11 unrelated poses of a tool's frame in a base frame.
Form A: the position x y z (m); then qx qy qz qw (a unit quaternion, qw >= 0).
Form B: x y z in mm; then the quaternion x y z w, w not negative. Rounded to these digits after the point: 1 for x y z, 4 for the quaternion.
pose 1, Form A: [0.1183 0.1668 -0.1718 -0.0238 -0.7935 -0.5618 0.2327]
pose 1, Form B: [118.3 166.8 -171.8 -0.0238 -0.7935 -0.5618 0.2327]
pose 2, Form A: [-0.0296 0.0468 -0.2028 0.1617 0.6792 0.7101 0.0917]
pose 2, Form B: [-29.6 46.8 -202.8 0.1617 0.6792 0.7101 0.0917]
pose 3, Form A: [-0.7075 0.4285 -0.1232 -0.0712 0.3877 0.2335 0.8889]
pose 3, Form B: [-707.5 428.5 -123.2 -0.0712 0.3877 0.2335 0.8889]
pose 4, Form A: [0.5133 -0.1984 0.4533 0.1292 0.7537 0.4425 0.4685]
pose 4, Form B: [513.3 -198.4 453.3 0.1292 0.7537 0.4425 0.4685]
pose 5, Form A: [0.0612 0.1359 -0.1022 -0.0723 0.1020 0.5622 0.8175]
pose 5, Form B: [61.2 135.9 -102.2 -0.0723 0.1020 0.5622 0.8175]
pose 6, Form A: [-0.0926 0.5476 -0.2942 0.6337 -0.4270 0.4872 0.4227]
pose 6, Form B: [-92.6 547.6 -294.2 0.6337 -0.4270 0.4872 0.4227]
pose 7, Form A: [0.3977 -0.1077 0.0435 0.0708 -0.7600 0.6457 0.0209]
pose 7, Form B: [397.7 -107.7 43.5 0.0708 -0.7600 0.6457 0.0209]
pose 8, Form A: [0.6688 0.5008 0.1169 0.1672 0.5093 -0.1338 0.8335]
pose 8, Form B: [668.8 500.8 116.9 0.1672 0.5093 -0.1338 0.8335]
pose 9, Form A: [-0.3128 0.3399 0.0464 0.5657 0.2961 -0.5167 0.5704]
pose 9, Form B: [-312.8 339.9 46.4 0.5657 0.2961 -0.5167 0.5704]
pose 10, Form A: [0.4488 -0.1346 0.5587 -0.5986 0.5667 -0.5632 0.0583]
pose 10, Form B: [448.8 -134.6 558.7 -0.5986 0.5667 -0.5632 0.0583]
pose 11, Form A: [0.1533 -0.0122 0.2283 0.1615 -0.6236 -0.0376 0.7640]
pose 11, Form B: [153.3 -12.2 228.3 0.1615 -0.6236 -0.0376 0.7640]
